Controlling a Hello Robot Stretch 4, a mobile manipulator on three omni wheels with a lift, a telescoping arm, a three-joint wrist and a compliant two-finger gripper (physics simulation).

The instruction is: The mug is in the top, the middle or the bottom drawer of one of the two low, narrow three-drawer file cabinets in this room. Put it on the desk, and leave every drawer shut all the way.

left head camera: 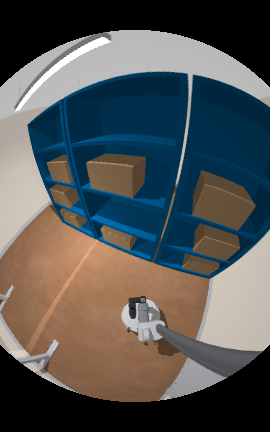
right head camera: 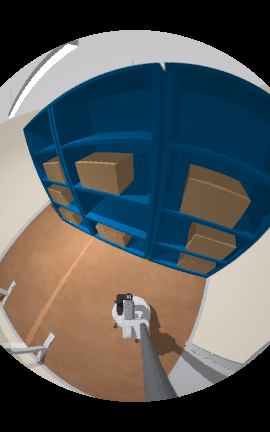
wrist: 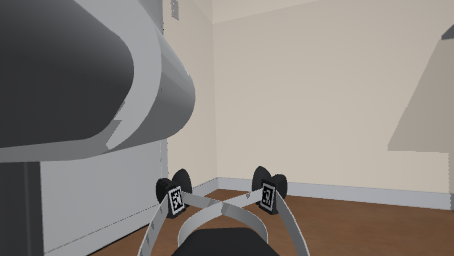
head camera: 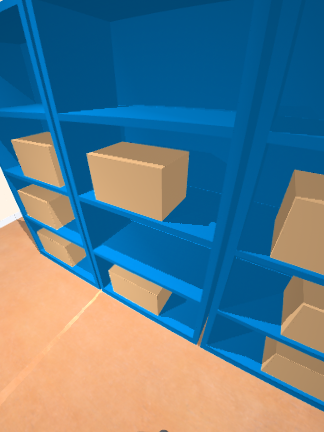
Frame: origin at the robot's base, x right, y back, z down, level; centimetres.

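Where they show: gripper, fingertip midpoint: (left head camera: 133,332) (right head camera: 120,328) (wrist: 221,182).
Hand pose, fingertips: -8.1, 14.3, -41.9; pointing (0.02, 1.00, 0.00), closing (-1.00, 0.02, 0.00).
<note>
After its pixels a point has its place, as x, y, z.
My gripper (wrist: 221,182) @[-8.2, 14.3, -41.9] is open in the wrist view, its two dark fingertips well apart with nothing between them. Parts of the desk (left head camera: 50,352) @[-117.3, 80.0, 0.2] (right head camera: 46,347) @[-118.5, 85.5, 0.7], its pale legs and feet, show at the lower left edge of the left and right head views. The mug does not show in any view, and neither of the file cabinets shows.
Tall blue shelves (head camera: 245,100) @[19.3, -72.6, -149.4] (left head camera: 125,226) @[-12.5, -94.9, -50.6] (right head camera: 156,150) @[20.2, -72.1, -136.2] stand across the head views, holding several cardboard boxes (head camera: 130,185) @[-20.7, -94.3, -111.7] (left head camera: 112,175) @[-20.3, -94.1, -113.5] (right head camera: 100,175) @[-18.7, -93.3, -112.3]. In the wrist view, a grey door (wrist: 100,200) @[43.8, 94.4, -17.7] is at the left and a beige wall (wrist: 310,100) @[-65.8, 159.2, -61.8] stands behind the fingers.
</note>
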